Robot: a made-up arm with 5 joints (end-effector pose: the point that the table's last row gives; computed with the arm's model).
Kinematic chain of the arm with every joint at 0, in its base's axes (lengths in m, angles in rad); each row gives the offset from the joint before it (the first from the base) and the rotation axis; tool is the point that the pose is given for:
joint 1: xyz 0 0 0.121 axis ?
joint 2: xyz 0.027 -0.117 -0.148 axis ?
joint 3: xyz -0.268 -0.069 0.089 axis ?
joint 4: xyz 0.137 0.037 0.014 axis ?
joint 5: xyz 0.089 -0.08 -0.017 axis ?
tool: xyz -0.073 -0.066 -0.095
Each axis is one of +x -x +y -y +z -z.
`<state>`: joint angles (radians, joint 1 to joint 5).
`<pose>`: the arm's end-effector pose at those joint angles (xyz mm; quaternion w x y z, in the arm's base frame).
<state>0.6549 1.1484 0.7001 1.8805 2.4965</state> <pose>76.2 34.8 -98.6 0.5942 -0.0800 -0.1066 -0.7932</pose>
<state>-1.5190 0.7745 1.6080 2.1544 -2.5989</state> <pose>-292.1 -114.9 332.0 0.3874 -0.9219 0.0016 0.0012</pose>
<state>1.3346 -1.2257 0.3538 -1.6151 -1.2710</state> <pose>140.3 -466.9 186.2 0.6224 -0.3577 -0.6487 0.2529</pose>
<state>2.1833 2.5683 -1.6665 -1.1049 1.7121</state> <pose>-44.8 -78.4 258.4 0.1978 -0.5976 -0.5799 -0.5171</pose>
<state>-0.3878 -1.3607 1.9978 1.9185 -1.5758</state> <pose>160.7 -209.8 -195.7 0.5432 0.3302 -0.6437 -0.4261</pose>
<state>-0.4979 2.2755 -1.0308 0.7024 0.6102</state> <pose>-3.4 -54.3 -39.7 0.5012 -0.0100 -0.3435 -0.7941</pose>
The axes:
joint 1: -y
joint 2: -z
joint 3: -x
joint 4: +z
joint 5: -z

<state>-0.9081 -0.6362 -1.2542 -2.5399 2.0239</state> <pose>-154.9 -203.2 158.8 0.4114 0.7800 -0.1358 0.4517</pose>
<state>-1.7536 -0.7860 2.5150 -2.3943 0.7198</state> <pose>-48.3 -392.4 80.3 0.7573 0.0077 -0.4715 -0.4518</pose>
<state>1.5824 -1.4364 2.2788 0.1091 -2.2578</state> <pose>-34.4 -69.1 274.7 0.1944 -0.8520 0.3831 -0.2994</pose>
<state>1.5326 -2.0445 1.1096 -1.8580 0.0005</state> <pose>169.1 -303.5 382.0 0.2706 0.0863 -0.9393 0.1926</pose>
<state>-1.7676 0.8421 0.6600 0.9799 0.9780</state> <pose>-108.9 -137.3 272.9 0.4452 -0.4858 0.7520 -0.0162</pose>
